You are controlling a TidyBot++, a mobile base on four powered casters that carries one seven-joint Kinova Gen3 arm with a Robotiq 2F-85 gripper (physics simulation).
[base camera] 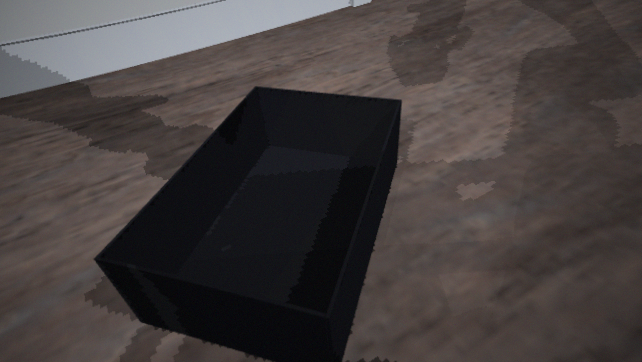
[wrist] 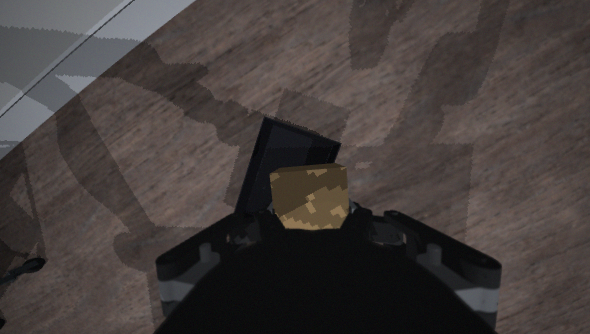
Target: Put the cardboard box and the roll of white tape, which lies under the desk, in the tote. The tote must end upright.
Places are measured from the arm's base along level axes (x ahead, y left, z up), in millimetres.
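Pixels of known places: gripper, fingertip midpoint: (wrist: 310,207).
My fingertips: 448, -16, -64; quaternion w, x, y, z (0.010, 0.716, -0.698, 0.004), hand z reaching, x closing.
Note:
Behind a point stands the place of what it marks, as x, y, z.
The black tote (base camera: 215,295) @(276, 90, -307) (wrist: 287,135) @(558, 42, -393) stands upright on the floor. In the base camera view it fills the middle and its inside shows no object. My gripper (wrist: 310,206) @(448, -16, -64) is shut on the tan cardboard box (wrist: 310,195) @(470, -15, -28). In the wrist view the box is held between the fingers, above the floor, and overlaps the right part of the tote; the gripper hides the tote's near end. The gripper does not show in the base camera view. The roll of white tape does not show in either view.
A white baseboard (base camera: 175,42) @(977, 313, -370) (wrist: 155,20) @(910, 431, -374) runs along the wall at the upper left. The wooden floor (base camera: 500,280) @(330, -165, -397) (wrist: 530,165) @(456, -682, -397) carries several dark shadows. A small dark object (wrist: 31,265) @(106, 1016, -362) shows at the left edge of the wrist view; I cannot tell what it is.

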